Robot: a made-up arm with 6 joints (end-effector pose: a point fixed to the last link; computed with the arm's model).
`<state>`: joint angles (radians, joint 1 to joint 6).
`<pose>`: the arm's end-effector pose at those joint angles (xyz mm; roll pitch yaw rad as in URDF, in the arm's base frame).
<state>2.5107 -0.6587 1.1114 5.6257 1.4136 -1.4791</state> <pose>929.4 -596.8 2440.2 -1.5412 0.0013 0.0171</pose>
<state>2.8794 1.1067 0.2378 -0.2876 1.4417 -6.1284</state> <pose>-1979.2 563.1 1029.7 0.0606 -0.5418 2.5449</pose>
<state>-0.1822 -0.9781 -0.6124 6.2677 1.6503 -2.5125</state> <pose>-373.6 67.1 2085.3 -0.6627 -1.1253 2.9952</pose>
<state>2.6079 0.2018 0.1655 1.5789 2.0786 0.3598</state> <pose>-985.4 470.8 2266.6 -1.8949 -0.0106 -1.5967</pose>
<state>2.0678 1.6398 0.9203 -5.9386 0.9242 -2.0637</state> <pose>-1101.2 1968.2 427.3 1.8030 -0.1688 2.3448</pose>
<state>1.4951 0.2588 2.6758 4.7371 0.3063 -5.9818</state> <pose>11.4 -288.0 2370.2 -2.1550 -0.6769 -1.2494</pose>
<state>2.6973 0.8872 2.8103 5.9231 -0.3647 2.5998</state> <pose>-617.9 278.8 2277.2 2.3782 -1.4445 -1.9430</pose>
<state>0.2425 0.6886 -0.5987 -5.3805 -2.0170 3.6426</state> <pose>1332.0 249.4 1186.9 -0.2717 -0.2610 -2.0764</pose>
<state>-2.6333 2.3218 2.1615 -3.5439 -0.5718 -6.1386</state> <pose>-1712.6 -927.5 72.4 -2.8595 -0.3654 -2.8622</pose>
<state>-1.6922 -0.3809 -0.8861 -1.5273 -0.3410 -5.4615</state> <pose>-26.5 -519.9 1798.0 0.8922 0.4880 -1.3043</pose>
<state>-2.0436 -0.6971 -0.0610 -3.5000 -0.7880 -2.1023</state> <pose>77.6 211.8 2494.2 0.1594 -1.2631 -3.0068</pose>
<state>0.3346 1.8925 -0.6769 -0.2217 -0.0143 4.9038</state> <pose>786.5 273.8 -289.1 -1.5425 0.5582 -2.8107</pose>
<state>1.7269 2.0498 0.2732 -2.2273 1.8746 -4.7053</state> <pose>-128.6 1351.0 -521.4 -1.7565 -0.4245 -0.4365</pose>
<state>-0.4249 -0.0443 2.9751 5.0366 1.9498 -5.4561</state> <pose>-580.7 156.6 1859.5 -2.3939 0.3457 -1.6360</pose>
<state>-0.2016 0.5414 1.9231 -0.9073 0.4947 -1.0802</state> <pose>675.8 -180.0 2726.1 -2.4474 -1.1665 -2.0871</pose>
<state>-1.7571 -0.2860 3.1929 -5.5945 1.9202 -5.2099</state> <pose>198.7 700.1 1473.4 -0.2540 0.6080 -0.9424</pose>
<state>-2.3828 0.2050 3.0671 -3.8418 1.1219 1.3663</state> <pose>299.6 196.2 2074.2 0.0912 -0.8978 -0.4392</pose>
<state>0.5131 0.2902 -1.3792 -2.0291 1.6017 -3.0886</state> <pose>629.5 241.7 1285.4 3.0000 -0.0744 -1.5113</pose>
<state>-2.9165 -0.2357 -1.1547 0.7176 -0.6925 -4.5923</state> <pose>-502.6 -67.8 1517.7 2.6491 1.1282 1.9945</pose>
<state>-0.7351 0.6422 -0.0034 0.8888 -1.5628 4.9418</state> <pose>1140.7 -1146.3 1526.3 -0.9964 0.5332 -2.7537</pose>
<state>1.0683 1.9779 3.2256 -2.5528 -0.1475 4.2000</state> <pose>643.9 1190.2 1126.8 -2.0247 -1.3548 1.4590</pose>
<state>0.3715 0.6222 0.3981 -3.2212 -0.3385 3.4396</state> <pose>1653.1 640.9 1924.2 -0.2199 -0.1134 0.3449</pose>
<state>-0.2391 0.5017 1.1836 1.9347 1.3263 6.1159</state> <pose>1208.3 -192.1 2537.3 -2.1554 0.1158 0.9111</pose>
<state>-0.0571 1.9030 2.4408 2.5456 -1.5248 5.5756</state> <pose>1813.2 -165.3 1017.7 -0.0810 -0.8236 -2.2283</pose>
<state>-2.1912 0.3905 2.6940 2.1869 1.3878 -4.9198</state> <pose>58.5 -69.7 2381.5 1.0876 -0.5414 -0.9789</pose>
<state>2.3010 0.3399 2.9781 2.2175 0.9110 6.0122</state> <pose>72.4 -184.7 2188.4 1.9240 -0.7934 -1.9580</pose>
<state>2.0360 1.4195 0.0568 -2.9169 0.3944 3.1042</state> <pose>-805.1 1625.0 218.6 -2.8665 1.3740 -0.6523</pose>
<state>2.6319 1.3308 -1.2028 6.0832 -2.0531 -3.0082</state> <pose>-851.0 453.5 574.0 0.7534 -1.3588 -1.5006</pose>
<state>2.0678 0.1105 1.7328 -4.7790 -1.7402 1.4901</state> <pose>83.8 72.0 2734.3 -1.4380 0.1658 0.5723</pose>
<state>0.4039 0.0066 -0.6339 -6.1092 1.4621 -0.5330</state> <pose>882.3 397.6 1921.5 0.3316 -0.8041 0.6546</pose>
